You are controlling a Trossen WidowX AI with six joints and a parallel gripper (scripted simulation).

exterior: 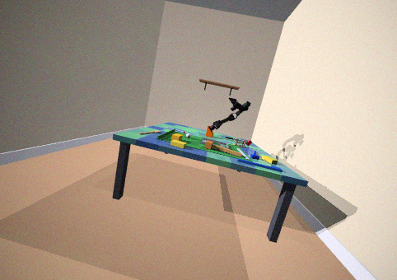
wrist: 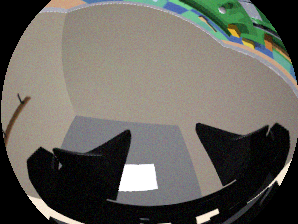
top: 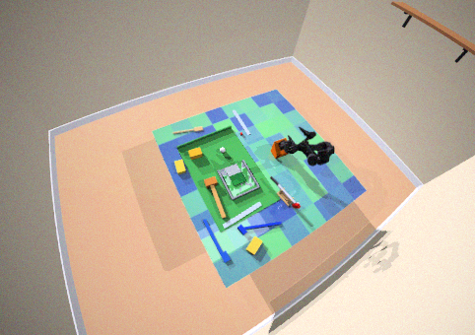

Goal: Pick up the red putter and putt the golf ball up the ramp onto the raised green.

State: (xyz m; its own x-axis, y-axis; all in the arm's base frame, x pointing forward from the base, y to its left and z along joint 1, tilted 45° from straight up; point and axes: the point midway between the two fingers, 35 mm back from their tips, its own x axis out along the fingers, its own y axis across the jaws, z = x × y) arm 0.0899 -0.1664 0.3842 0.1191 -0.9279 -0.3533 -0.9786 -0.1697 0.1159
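My gripper tip is now 70 mm short of the small wooden frame, 220 mm to the right of it and 440 mm above it. The rest, counted from my gripper tip: wooden spatula: 370 mm ahead, 650 mm to the right, 470 mm below; dark green turf: 330 mm ahead, 170 mm to the right, 480 mm below; white golf ball: 250 mm ahead, 340 mm to the right, 450 mm below.
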